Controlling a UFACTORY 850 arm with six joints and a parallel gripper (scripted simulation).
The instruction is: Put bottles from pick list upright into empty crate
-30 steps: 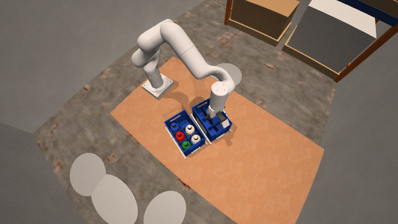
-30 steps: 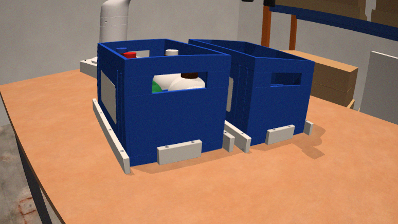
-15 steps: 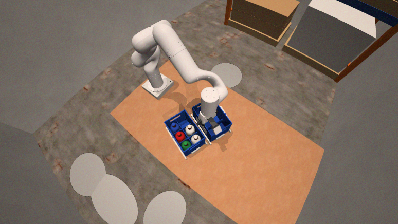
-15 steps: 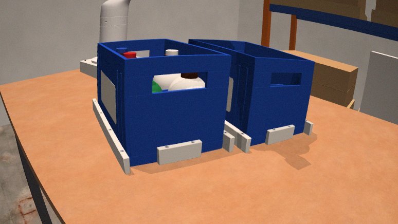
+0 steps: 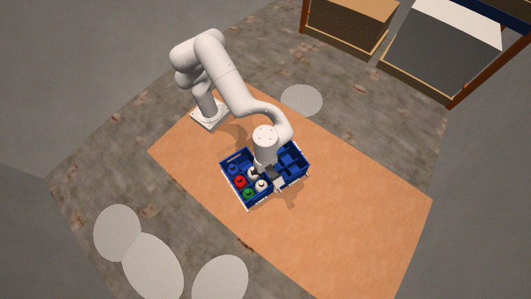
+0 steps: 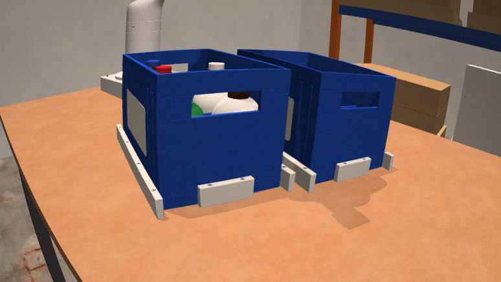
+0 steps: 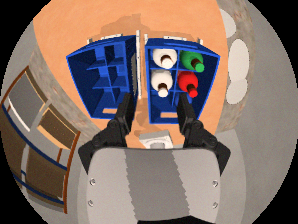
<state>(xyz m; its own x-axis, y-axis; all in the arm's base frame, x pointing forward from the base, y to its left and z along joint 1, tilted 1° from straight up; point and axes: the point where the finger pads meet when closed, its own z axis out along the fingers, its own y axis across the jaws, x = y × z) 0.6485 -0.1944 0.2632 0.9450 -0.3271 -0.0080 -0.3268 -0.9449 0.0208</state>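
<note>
Right now the green bottle is 23 cm below my hand, 11 cm to the right of it and 4 cm behind it. The rest, counted from my hand: white-label bottle (23 cm below, 10 cm behind, 1 cm to the left); then blue-label bottle (23 cm below, 20 cm behind, 5 cm to the right); then red bottle (23 cm below, 13 cm behind, 8 cm to the right).
</note>
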